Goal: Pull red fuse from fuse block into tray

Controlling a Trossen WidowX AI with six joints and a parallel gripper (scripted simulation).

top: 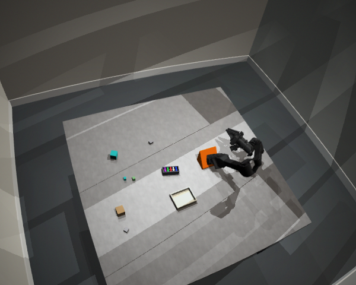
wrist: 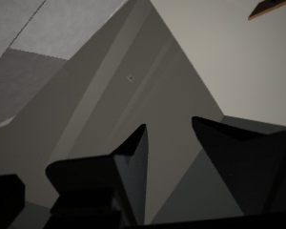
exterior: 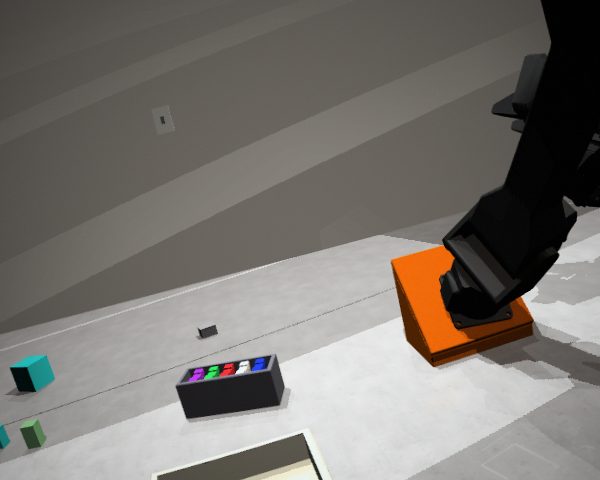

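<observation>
Now: gripper tip 380 mm short of the red fuse, 200 mm above it and 90 mm to the right of it. From my gripper tip the other things lie so: cream tray 360 mm ahead, 290 mm to the left, 220 mm below; then cyan cube 700 mm ahead, 210 mm below, 110 mm to the right; then brown box 740 mm ahead, 280 mm to the left, 200 mm below.
</observation>
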